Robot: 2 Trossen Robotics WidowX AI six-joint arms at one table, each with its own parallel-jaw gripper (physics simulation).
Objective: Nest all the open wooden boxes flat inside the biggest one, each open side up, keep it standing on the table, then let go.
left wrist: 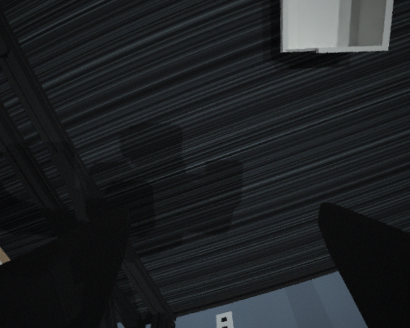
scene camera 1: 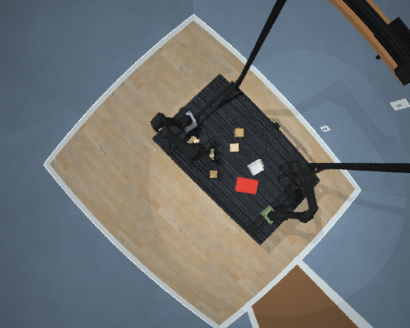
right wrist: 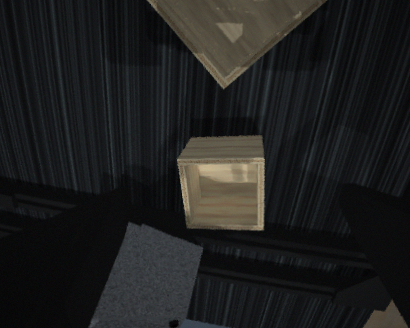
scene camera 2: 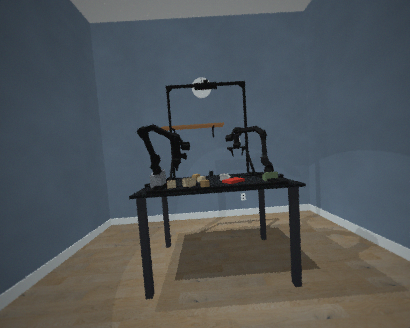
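The largest open wooden box (right wrist: pixel 232 37) (scene camera 2: pixel 189 182) stands open side up, partly hidden under the right arm in scene camera 1. A smaller open wooden box (right wrist: pixel 227 200) (scene camera 2: pixel 171 184) stands apart from it, open side up. My right gripper (right wrist: pixel 236 195) (scene camera 2: pixel 176 167) is open and empty above this small box, fingers wide either side of it in the wrist view. Three more small wooden pieces stand to the right: one (scene camera 1: pixel 239 132), another (scene camera 1: pixel 234 147) and a third (scene camera 1: pixel 213 174); their openings are too small to make out. My left gripper (scene camera 2: pixel 237 151) (left wrist: pixel 225 215) is open and empty, high above the table.
A white tray (scene camera 1: pixel 256 167) (left wrist: pixel 317 25) and a red block (scene camera 1: pixel 246 185) (scene camera 2: pixel 233 180) lie right of the wooden pieces. A green bracket-shaped thing (scene camera 1: pixel 268 215) (scene camera 2: pixel 270 176) is near the left arm. A grey piece (scene camera 1: pixel 191 121) (right wrist: pixel 150 280) stands close to the small box. Frame posts rise behind the table.
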